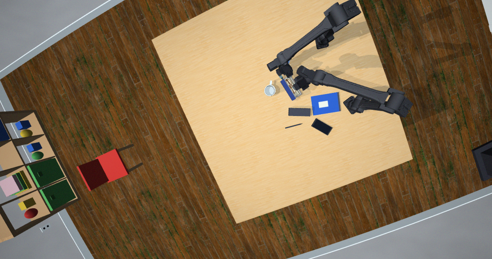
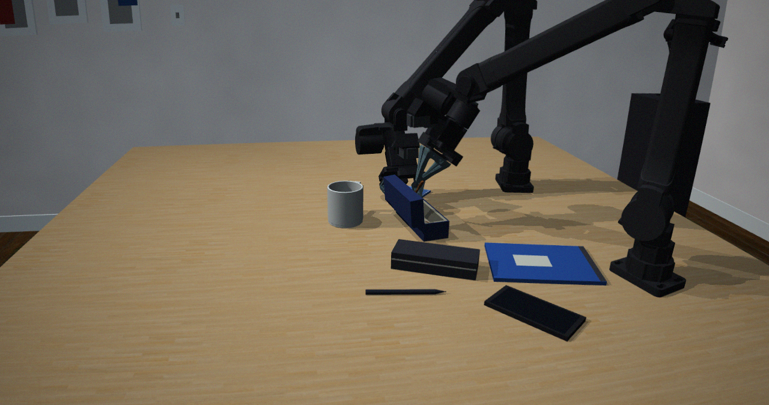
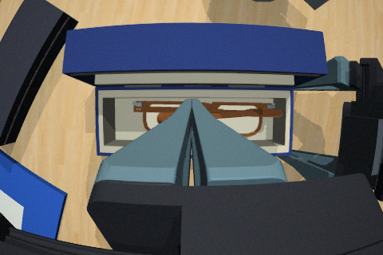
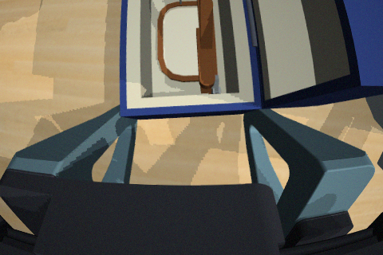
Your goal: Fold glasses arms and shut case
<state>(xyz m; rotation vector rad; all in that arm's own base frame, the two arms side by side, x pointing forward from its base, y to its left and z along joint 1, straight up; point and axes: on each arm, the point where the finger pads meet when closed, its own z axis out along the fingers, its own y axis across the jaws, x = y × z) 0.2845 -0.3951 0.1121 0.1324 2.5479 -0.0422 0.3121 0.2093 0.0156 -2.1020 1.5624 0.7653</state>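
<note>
Right now the blue glasses case is 7 cm below my left hand and 2 cm ahead of it. From my left hand the other things lie so: grey mug 15 cm ahead, 7 cm below, 6 cm to the right; black box 19 cm to the left, 9 cm below, 3 cm ahead.
</note>
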